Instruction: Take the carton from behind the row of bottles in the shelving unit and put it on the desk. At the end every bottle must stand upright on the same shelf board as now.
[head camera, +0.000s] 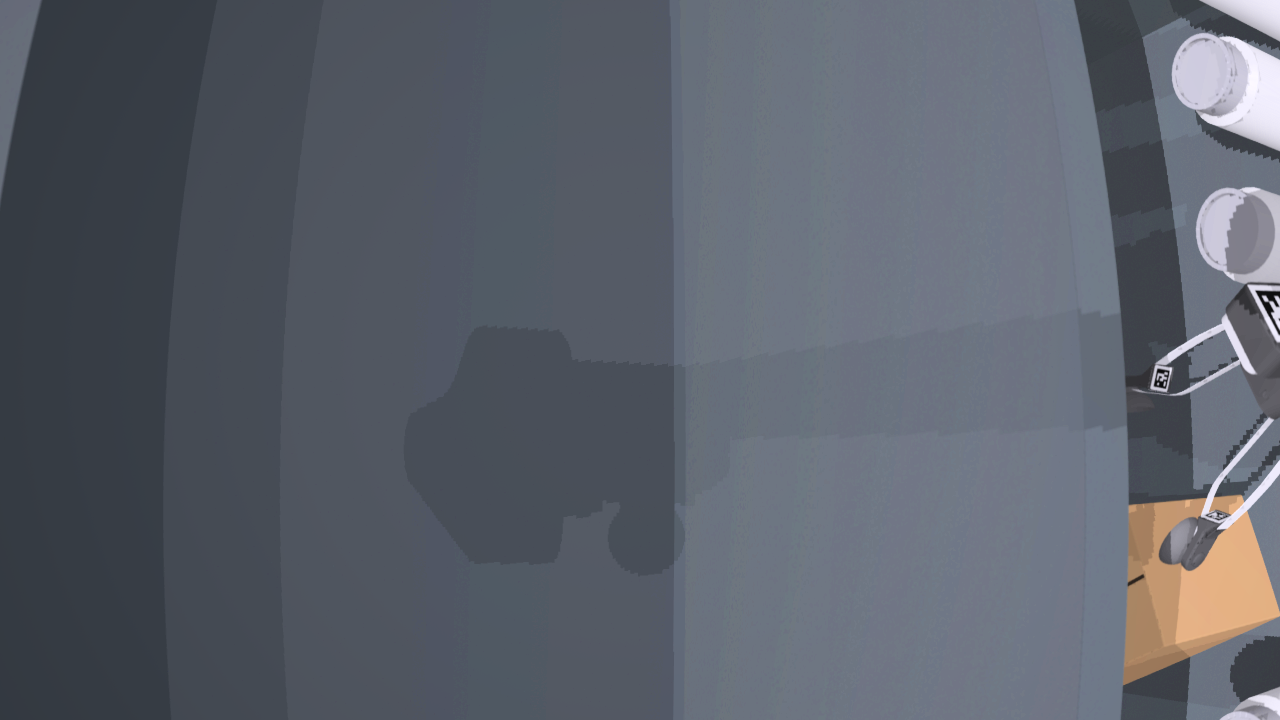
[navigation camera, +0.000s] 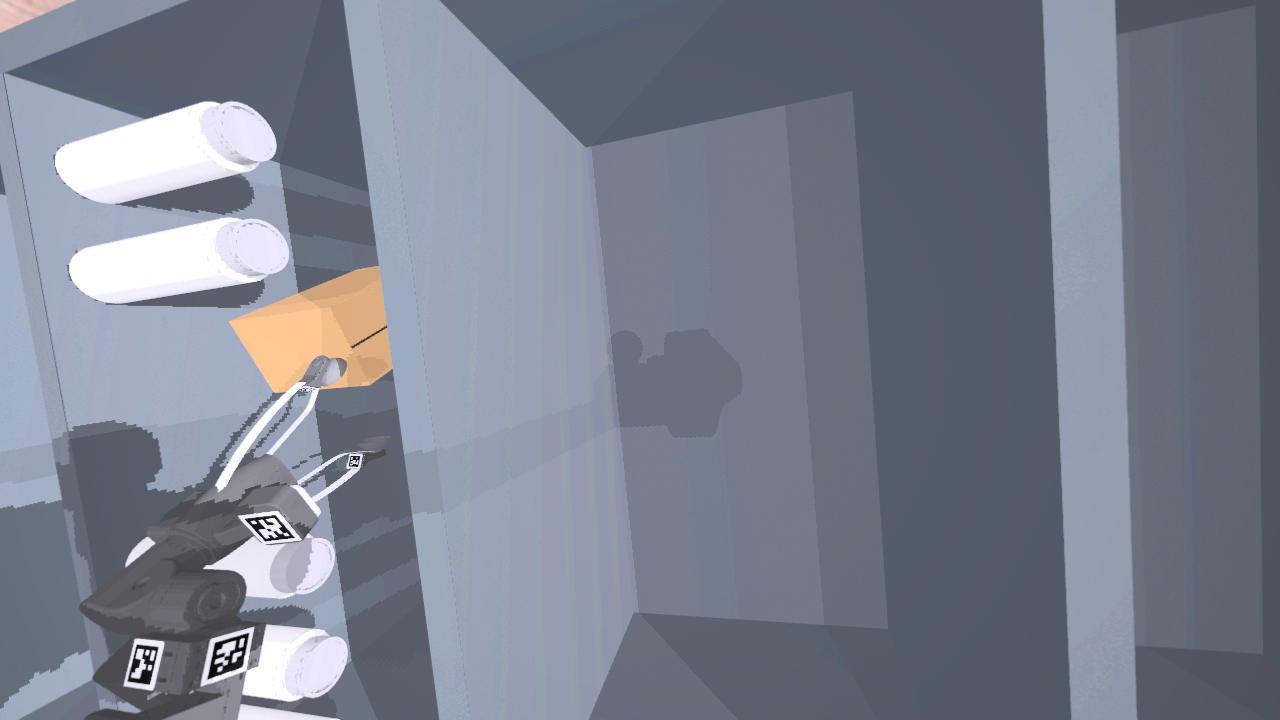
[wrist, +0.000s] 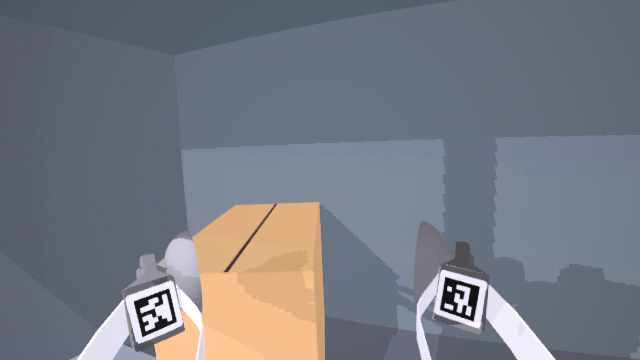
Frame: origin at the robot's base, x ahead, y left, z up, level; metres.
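Where they show: gripper, fingertip midpoint: (head camera: 1139, 485) (navigation camera: 363, 399) (wrist: 307, 255).
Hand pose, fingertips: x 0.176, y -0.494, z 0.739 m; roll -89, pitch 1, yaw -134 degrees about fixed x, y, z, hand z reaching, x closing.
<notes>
After its pixels a point has its place.
The orange-brown carton (head camera: 1230, 591) {x 0.267, y -0.465, z 0.604 m} (navigation camera: 286, 344) {x 0.258, y -0.473, z 0.611 m} (wrist: 260, 310) {x 0.230, y -0.498, z 0.686 m} has a dark line along its top and stands in the shelf compartment. My gripper (head camera: 1163, 466) {x 0.176, y -0.494, z 0.739 m} (navigation camera: 350, 407) {x 0.176, y -0.494, z 0.739 m} (wrist: 307, 255) {x 0.176, y -0.494, z 0.739 m} is open. In the wrist view its left fingertip overlaps the carton's left side, and its right fingertip is well clear to the right of the carton. Contact cannot be told. Several white bottles stand in a row: two (navigation camera: 152, 156) {x 0.388, y -0.260, z 0.677 m} (navigation camera: 170, 259) {x 0.286, y -0.288, z 0.691 m} above the carton in the navigation view, others (navigation camera: 295, 568) {x -0.018, y -0.418, z 0.764 m} (navigation camera: 304, 662) {x -0.113, y -0.443, z 0.768 m} below, partly hidden by my wrist. Two bottles (head camera: 1248, 80) {x -0.123, y -0.441, z 0.746 m} (head camera: 1239, 232) {x -0.017, y -0.424, z 0.764 m} show at the head view's right edge. The desk does not show.
The shelving unit's board edge (head camera: 1096, 179) {x -0.019, y -0.374, z 0.967 m} (navigation camera: 402, 358) {x 0.165, y -0.309, z 0.970 m} runs close beside the fingertips and hides part of the carton. A side wall (wrist: 90, 125) {x 0.572, y -0.477, z 0.836 m} rises left of the carton in the wrist view, with the back wall (wrist: 325, 100) {x 0.363, y -0.721, z 0.853 m} behind. Another board edge (navigation camera: 1087, 358) {x 0.131, y -0.322, z 1.431 m} stands farther right.
</notes>
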